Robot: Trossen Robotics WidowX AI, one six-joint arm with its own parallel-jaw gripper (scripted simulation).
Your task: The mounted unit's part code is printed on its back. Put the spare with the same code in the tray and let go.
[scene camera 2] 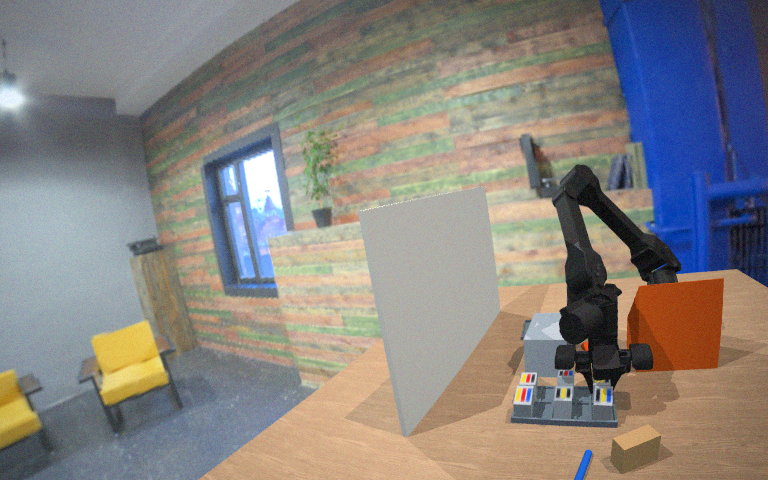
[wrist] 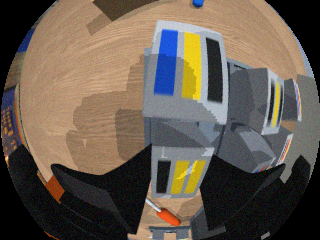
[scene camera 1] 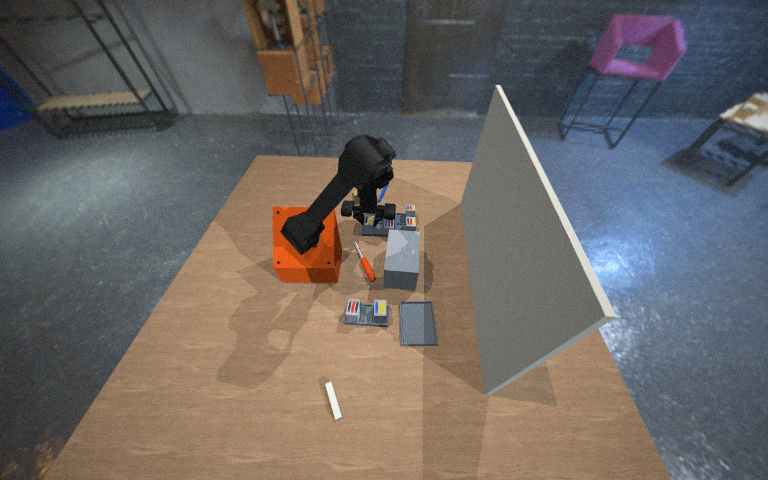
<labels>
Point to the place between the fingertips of the gripper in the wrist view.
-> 174, 149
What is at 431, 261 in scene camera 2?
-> A grey panel.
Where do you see a grey mounted unit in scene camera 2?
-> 542, 338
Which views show the gripper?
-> Scene camera 2, the wrist view and scene camera 1: all of them.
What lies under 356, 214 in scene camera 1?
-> The gripper.
</labels>
